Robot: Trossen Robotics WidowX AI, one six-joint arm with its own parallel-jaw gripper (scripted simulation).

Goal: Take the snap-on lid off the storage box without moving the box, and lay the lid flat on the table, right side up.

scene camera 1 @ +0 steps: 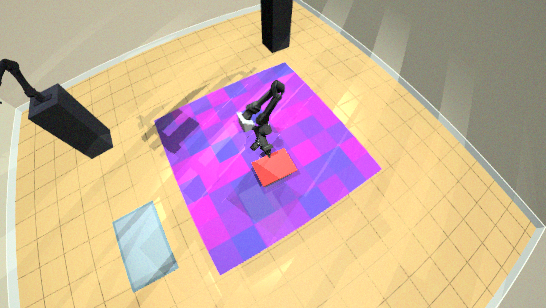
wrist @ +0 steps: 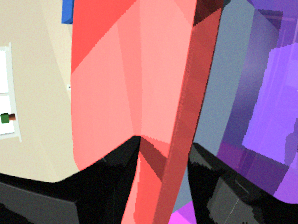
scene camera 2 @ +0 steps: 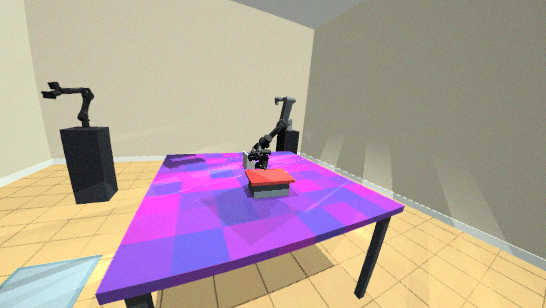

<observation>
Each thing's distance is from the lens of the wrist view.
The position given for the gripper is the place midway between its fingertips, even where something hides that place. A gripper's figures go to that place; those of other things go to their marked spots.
gripper (wrist: pixel 164 146): 10 cm
lid (wrist: pixel 132 75): 10 cm
</observation>
